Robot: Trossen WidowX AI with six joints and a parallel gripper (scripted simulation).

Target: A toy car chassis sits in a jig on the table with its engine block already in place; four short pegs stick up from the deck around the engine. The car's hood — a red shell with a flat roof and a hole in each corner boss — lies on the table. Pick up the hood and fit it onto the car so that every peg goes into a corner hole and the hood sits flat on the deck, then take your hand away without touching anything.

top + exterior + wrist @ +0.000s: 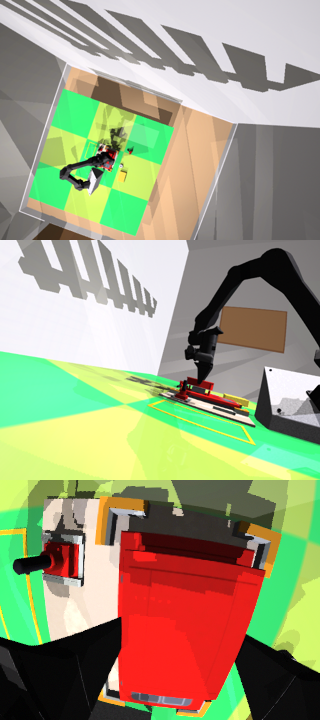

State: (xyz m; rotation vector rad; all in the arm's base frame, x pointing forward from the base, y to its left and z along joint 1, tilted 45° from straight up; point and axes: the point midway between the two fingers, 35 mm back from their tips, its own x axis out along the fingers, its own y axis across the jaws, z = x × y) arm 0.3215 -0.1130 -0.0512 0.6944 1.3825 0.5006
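Now: the jig 3 cm behind my gripper tip, 3 cm to the left of it and 5 cm below it. Also, from my gripper tip: red hood (1 cm above); small white wheel (8 cm behind, 14 cm to the right, 5 cm below).
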